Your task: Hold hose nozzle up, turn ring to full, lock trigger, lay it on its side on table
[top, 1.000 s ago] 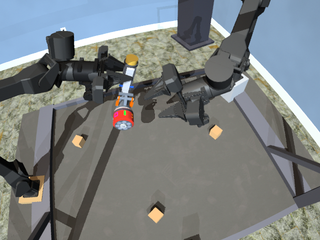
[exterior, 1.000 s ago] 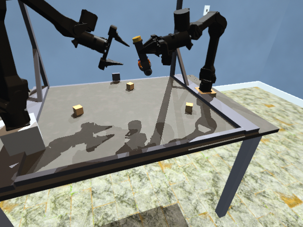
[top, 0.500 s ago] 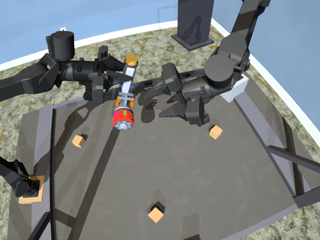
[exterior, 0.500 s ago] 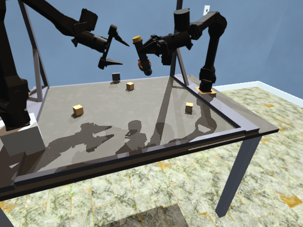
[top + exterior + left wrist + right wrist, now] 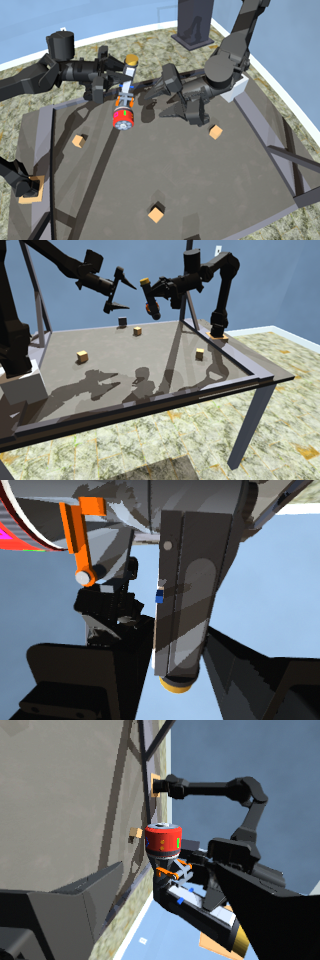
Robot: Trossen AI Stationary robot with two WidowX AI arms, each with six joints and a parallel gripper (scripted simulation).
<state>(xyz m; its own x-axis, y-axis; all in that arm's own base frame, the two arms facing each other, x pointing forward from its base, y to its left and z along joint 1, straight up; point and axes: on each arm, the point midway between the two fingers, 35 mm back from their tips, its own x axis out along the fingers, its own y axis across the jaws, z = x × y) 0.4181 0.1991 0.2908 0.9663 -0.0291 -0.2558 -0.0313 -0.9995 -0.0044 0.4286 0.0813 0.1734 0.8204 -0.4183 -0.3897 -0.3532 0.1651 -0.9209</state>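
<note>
The red spray ring is 11 cm to the left of my right hand, 5 cm below it and 5 cm ahead of it.
</note>
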